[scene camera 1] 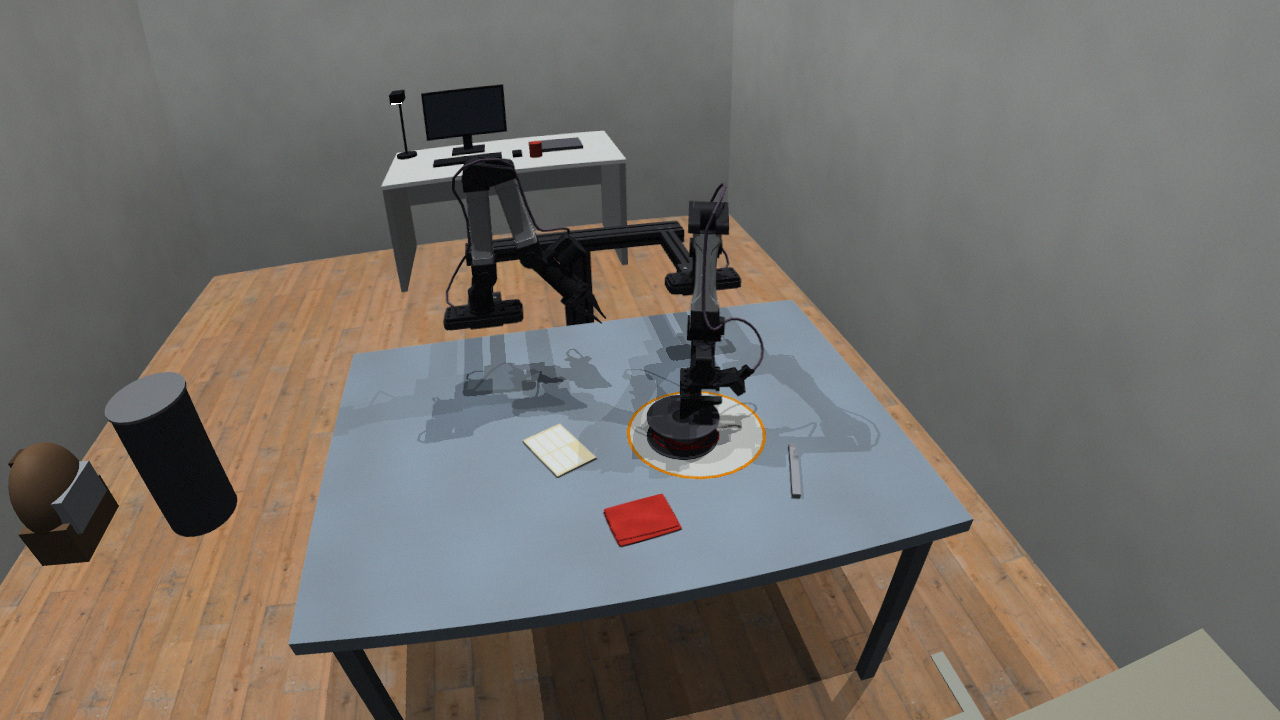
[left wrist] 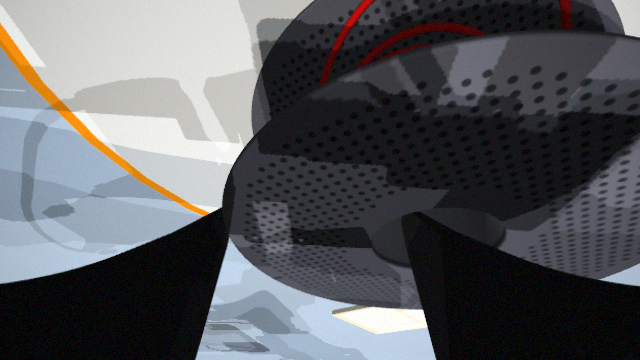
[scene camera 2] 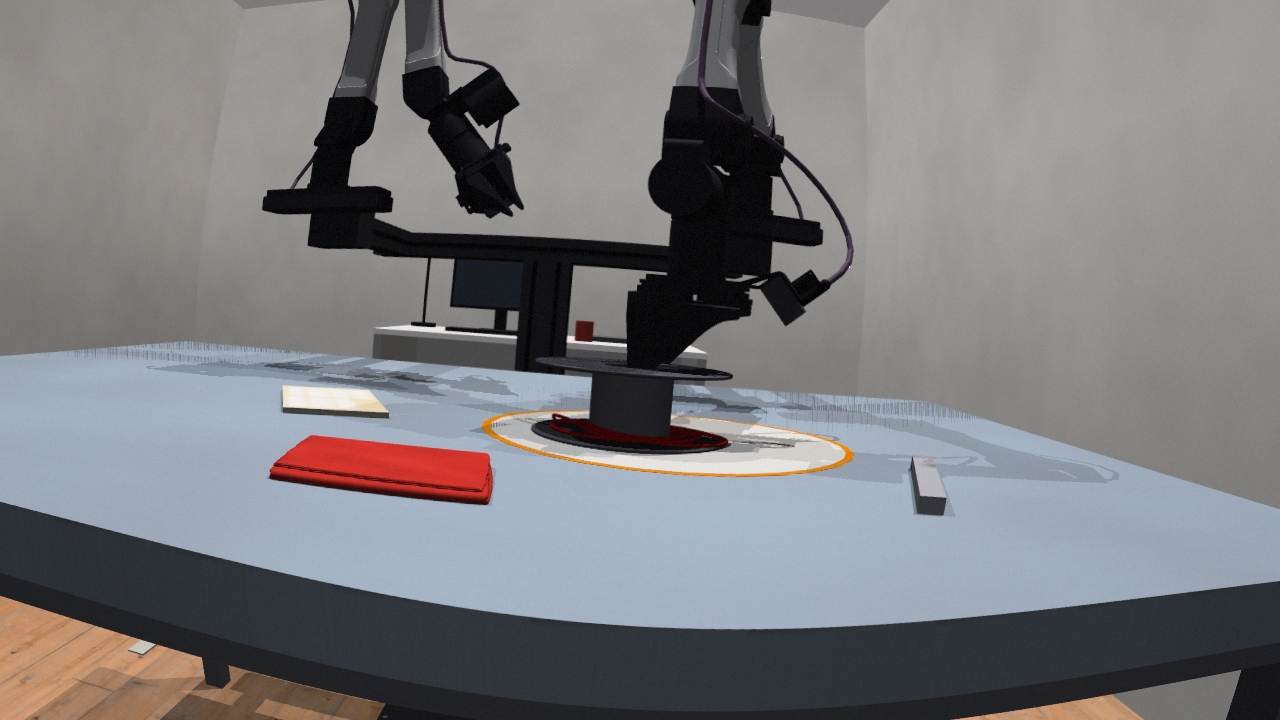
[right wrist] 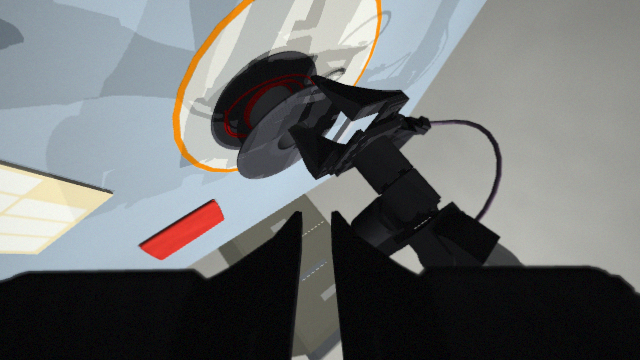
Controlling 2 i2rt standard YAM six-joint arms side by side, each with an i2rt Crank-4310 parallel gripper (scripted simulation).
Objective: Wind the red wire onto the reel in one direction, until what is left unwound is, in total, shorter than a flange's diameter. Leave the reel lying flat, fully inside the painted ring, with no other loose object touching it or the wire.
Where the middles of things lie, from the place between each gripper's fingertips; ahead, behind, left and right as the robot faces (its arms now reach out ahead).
Now: the dark reel [scene camera 2: 633, 401] 5 cm ahead of my left hand, 2 cm to the right of it and 2 cm below it. Also, from my left hand: orange painted ring [scene camera 2: 485, 425]: 4 cm ahead, 2 cm to the left, 6 cm below; grey bar [scene camera 2: 930, 497]: 26 cm ahead, 19 cm to the left, 5 cm below; cream gridded tile [scene camera 2: 299, 400]: 1 cm ahead, 33 cm to the right, 5 cm below.
The dark reel lies 250 mm ahead of my right hand [scene camera 2: 517, 211], 140 mm to the left of it and 200 mm below it. From my right hand the other things lie so: orange painted ring: 240 mm ahead, 180 mm to the left, 230 mm below; grey bar: 460 mm ahead, 350 mm to the left, 230 mm below; cream gridded tile: 210 mm ahead, 170 mm to the right, 230 mm below.
